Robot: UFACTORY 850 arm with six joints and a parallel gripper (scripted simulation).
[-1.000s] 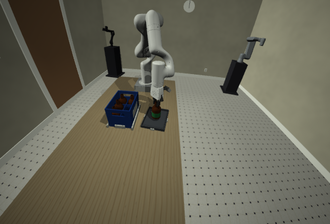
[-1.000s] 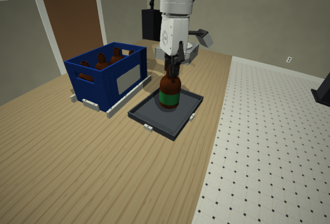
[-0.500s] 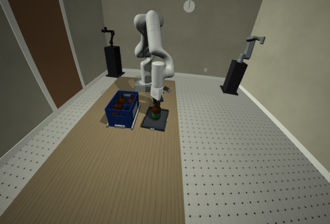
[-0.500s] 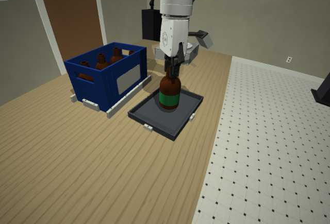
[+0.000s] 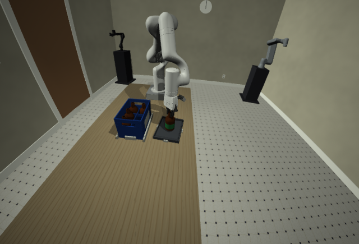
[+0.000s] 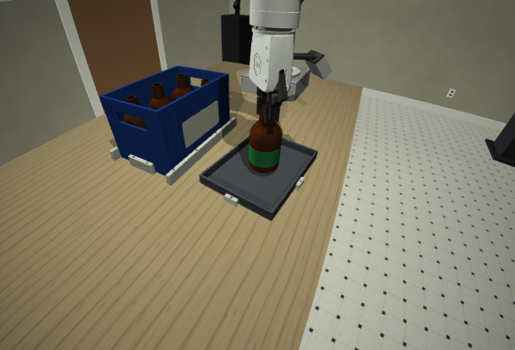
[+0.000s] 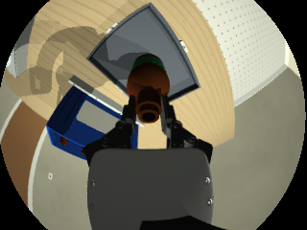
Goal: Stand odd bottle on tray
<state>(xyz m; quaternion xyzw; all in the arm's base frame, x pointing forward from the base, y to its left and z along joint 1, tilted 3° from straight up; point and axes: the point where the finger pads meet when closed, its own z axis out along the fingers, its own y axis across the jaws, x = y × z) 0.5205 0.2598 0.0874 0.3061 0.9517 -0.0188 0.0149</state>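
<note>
Now: the bottle 7 cm below my hand. From my hand the other things lie so: dark grey tray (15 cm below); then blue crate (4 cm ahead, 27 cm to the right, 8 cm below).
</note>
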